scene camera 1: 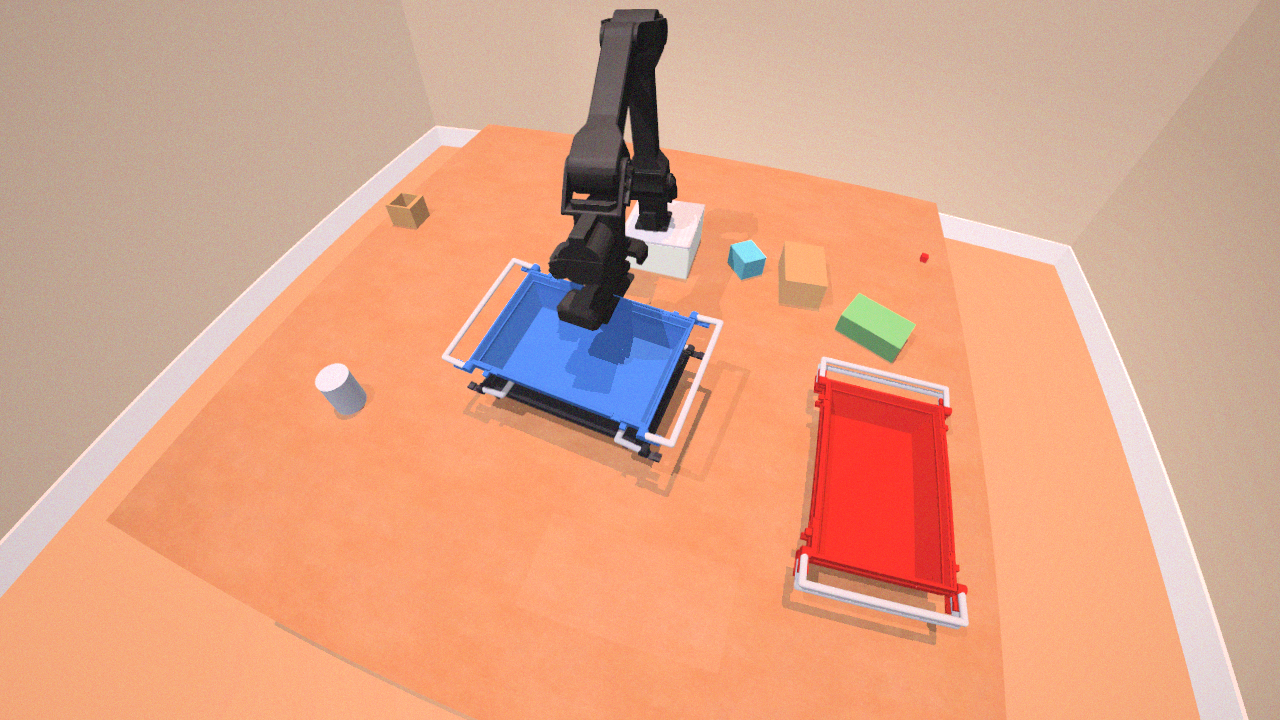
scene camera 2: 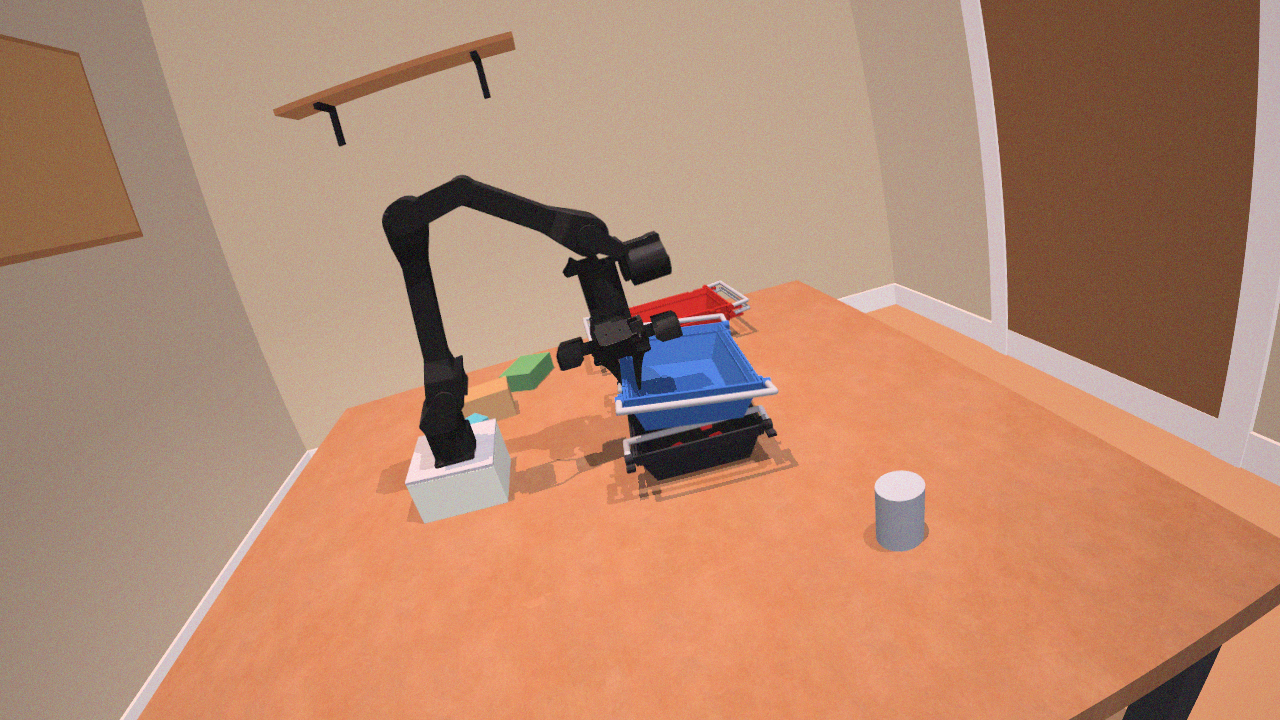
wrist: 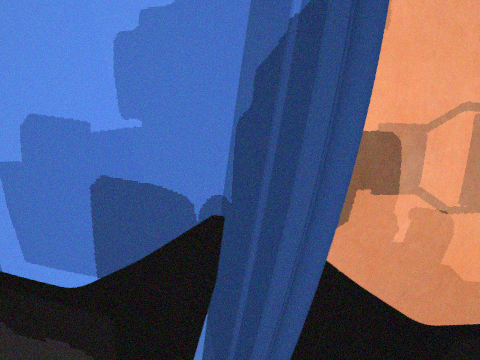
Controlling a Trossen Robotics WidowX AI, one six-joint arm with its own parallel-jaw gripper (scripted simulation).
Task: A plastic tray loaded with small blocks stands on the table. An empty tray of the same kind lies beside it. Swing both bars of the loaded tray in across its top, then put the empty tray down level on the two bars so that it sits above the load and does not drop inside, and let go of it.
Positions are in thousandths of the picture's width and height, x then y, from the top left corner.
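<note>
Scene camera 1 gives me a blue tray (scene camera 1: 486, 516), a green block (scene camera 1: 682, 453), an orange block (scene camera 1: 627, 388) and a brown box (scene camera 1: 317, 291), and a grey cylinder is visible in scene camera 1 (scene camera 1: 264, 535) too. In scene camera 2 I find my gripper (scene camera 2: 496, 542) and the grey cylinder (scene camera 2: 703, 690). The blue tray is there as well, in scene camera 2 (scene camera 2: 550, 523), and so is the green block, in scene camera 2 (scene camera 2: 412, 517). As for the blue tray, I can also see it in the wrist view (wrist: 270, 360). The green block is out of frame in the wrist view, and the grey cylinder is out of frame in the wrist view as well.
</note>
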